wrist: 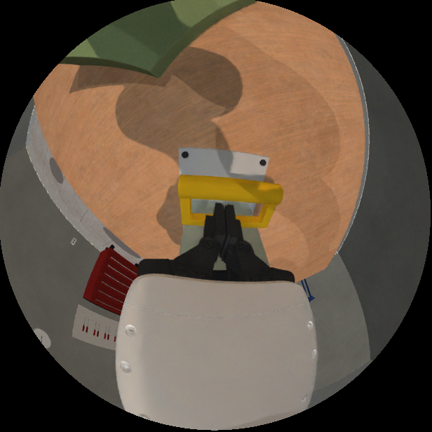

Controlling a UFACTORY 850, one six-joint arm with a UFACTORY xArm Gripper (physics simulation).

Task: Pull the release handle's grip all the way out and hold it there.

Labels:
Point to a grey base plate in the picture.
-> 192, 160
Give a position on a yellow release handle grip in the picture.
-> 270, 194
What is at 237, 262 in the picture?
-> My gripper.

